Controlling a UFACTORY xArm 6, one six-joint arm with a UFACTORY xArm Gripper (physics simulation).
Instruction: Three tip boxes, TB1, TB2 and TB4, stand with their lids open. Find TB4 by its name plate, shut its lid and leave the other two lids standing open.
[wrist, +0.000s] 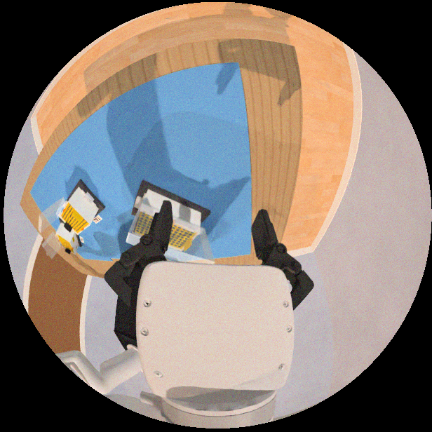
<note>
I see my gripper (214, 214) and a blue mat (187, 132).
</note>
